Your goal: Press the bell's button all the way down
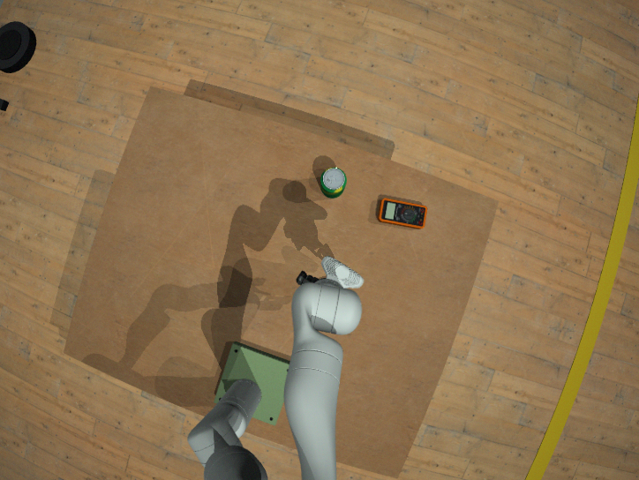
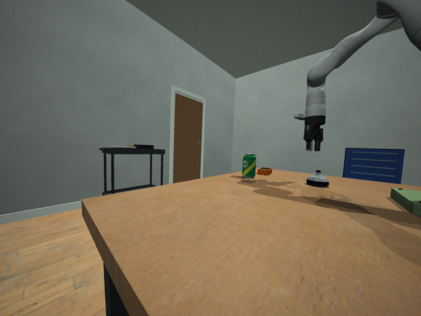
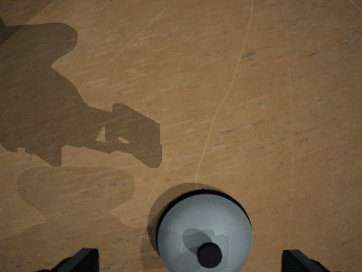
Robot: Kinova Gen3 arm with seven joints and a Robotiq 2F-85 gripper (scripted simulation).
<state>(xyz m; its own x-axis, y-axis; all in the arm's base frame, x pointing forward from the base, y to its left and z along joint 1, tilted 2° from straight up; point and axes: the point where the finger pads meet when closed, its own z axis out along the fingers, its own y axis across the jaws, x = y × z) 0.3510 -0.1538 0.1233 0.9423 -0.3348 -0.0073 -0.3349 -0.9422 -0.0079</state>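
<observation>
The bell button lies 10 cm below my hand, 3 cm behind it and 1 cm to the right of it. The rest, counted from my hand: orange multimeter (24 cm ahead, 16 cm to the right, 14 cm below); bell (11 cm below, 3 cm behind, 1 cm to the right); green soda can (27 cm ahead, 9 cm below, 5 cm to the left).
</observation>
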